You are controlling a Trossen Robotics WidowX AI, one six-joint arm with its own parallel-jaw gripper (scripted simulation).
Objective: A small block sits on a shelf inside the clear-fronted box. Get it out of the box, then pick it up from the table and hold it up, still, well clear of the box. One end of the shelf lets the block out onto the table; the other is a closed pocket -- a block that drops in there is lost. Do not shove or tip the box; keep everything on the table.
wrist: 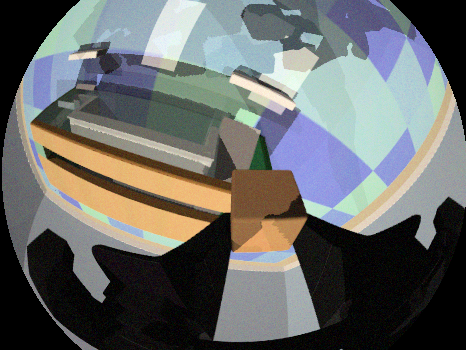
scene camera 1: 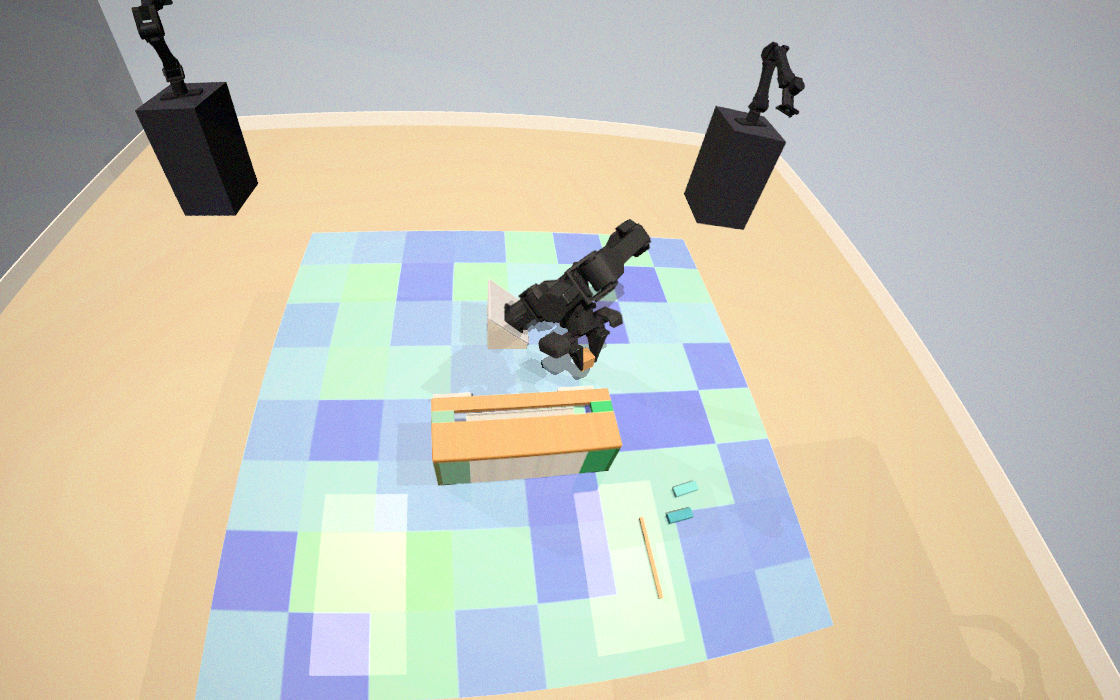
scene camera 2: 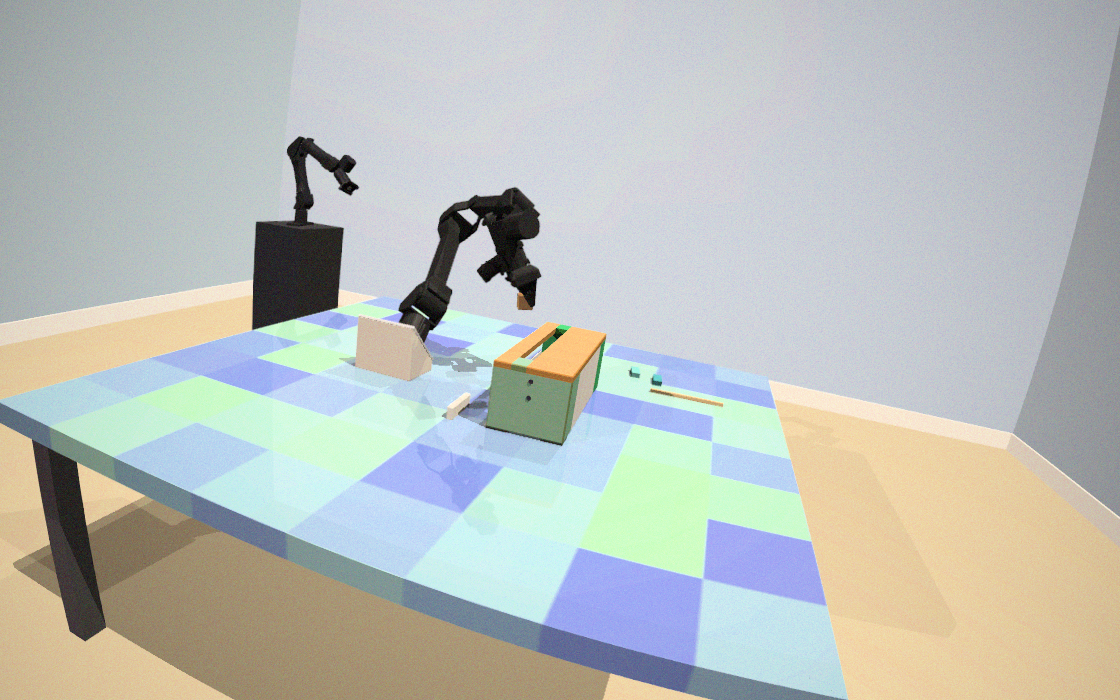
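Observation:
My own gripper (scene camera 1: 587, 365) is visible to me, and I can see it at (wrist: 259, 217) and (scene camera 2: 530, 304) too. There is a small block (wrist: 267, 211). I also see a box (scene camera 1: 481, 438), which appears at (wrist: 165, 170) and (scene camera 2: 541, 394) as well.

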